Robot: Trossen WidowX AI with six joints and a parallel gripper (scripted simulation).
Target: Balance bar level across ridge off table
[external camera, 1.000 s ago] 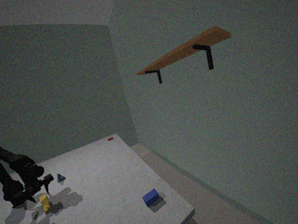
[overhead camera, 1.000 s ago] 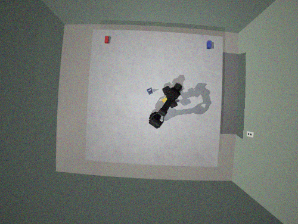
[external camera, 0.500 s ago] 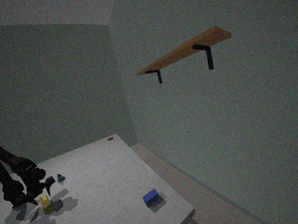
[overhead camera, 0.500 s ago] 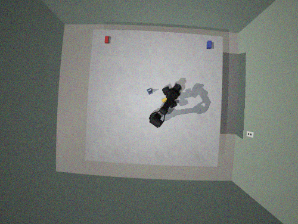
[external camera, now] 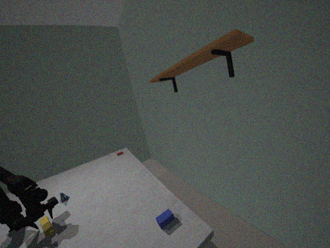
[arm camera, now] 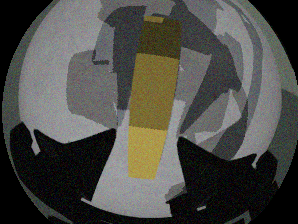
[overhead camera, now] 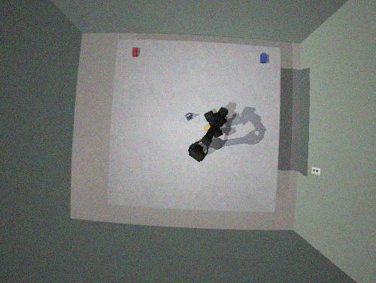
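Right now my gripper tip is 6 cm short of the ridge, 18 cm to the right of it and 5 cm below it. Round my gripper tip: yellow bar (1 cm ahead, 2 cm to the right); then blue block (55 cm ahead, 38 cm to the right, 1 cm above); then red block (55 cm ahead, 62 cm to the left).
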